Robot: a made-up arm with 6 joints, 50 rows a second.
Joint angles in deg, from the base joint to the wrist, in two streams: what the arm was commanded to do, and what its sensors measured. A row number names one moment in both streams.
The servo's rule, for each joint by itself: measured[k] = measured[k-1] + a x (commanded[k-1-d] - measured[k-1]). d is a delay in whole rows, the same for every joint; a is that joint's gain. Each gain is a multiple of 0.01, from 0.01 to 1. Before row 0 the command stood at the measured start. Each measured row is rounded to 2 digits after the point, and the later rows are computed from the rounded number. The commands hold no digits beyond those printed.
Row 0, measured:
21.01 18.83 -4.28 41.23 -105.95 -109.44
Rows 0 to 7, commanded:
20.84 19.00 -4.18 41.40 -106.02 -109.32
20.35 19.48 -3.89 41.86 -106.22 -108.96
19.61 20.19 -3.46 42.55 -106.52 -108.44
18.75 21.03 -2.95 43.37 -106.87 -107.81
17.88 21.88 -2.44 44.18 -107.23 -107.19
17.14 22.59 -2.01 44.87 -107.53 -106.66
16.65 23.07 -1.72 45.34 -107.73 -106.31
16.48 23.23 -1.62 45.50 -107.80 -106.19
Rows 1 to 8, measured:
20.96 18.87 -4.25 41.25 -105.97 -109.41
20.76 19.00 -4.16 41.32 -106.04 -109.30
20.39 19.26 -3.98 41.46 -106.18 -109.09
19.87 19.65 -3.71 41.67 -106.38 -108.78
19.23 20.14 -3.38 41.95 -106.63 -108.40
18.56 20.68 -3.02 42.27 -106.89 -107.98
17.95 21.21 -2.68 42.61 -107.13 -107.58
17.48 21.65 -2.40 42.93 -107.32 -107.25
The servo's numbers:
d 0
a 0.32 0.22 0.26 0.11 0.29 0.24

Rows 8 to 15, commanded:
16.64 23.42 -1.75 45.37 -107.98 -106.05
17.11 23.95 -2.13 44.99 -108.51 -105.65
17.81 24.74 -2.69 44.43 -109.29 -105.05
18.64 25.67 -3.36 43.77 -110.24 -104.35
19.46 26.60 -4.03 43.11 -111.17 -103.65
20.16 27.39 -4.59 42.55 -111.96 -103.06
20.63 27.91 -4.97 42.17 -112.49 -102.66
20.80 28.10 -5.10 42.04 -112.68 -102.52
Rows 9 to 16, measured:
17.21 22.04 -2.23 43.20 -107.51 -106.96
17.18 22.46 -2.20 43.40 -107.80 -106.65
17.38 22.96 -2.33 43.51 -108.23 -106.27
17.78 23.56 -2.60 43.54 -108.81 -105.81
18.32 24.23 -2.97 43.49 -109.49 -105.29
18.91 24.93 -3.39 43.39 -110.21 -104.75
19.46 25.59 -3.80 43.26 -110.87 -104.25
19.89 26.14 -4.14 43.13 -111.39 -103.83

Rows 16 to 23, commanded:
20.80 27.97 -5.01 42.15 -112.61 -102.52
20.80 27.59 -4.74 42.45 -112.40 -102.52
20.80 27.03 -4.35 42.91 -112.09 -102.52
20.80 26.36 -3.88 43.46 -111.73 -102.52
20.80 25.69 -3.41 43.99 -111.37 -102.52
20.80 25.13 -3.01 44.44 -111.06 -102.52
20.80 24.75 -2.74 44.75 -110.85 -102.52
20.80 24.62 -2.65 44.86 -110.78 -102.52
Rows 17 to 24, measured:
20.18 26.54 -4.37 43.02 -111.74 -103.52
20.38 26.77 -4.47 42.96 -111.93 -103.28
20.51 26.83 -4.44 42.95 -111.98 -103.10
20.60 26.73 -4.29 43.01 -111.91 -102.96
20.66 26.50 -4.06 43.12 -111.75 -102.85
20.70 26.20 -3.79 43.27 -111.55 -102.77
20.73 25.88 -3.52 43.43 -111.35 -102.71
20.75 25.60 -3.29 43.59 -111.18 -102.66

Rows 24 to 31, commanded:
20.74 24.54 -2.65 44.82 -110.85 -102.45
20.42 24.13 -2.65 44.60 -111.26 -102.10
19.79 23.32 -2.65 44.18 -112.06 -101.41
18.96 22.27 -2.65 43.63 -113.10 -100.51
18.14 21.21 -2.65 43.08 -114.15 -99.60
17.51 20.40 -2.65 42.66 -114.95 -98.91
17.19 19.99 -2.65 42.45 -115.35 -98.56
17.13 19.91 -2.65 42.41 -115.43 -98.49
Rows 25 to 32, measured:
20.75 25.37 -3.12 43.73 -111.08 -102.61
20.64 25.10 -3.00 43.83 -111.13 -102.49
20.37 24.71 -2.91 43.87 -111.40 -102.23
19.92 24.17 -2.84 43.84 -111.89 -101.82
19.35 23.52 -2.79 43.76 -112.55 -101.29
18.76 22.83 -2.75 43.64 -113.25 -100.72
18.26 22.21 -2.72 43.51 -113.86 -100.20
17.90 21.70 -2.70 43.39 -114.32 -99.79

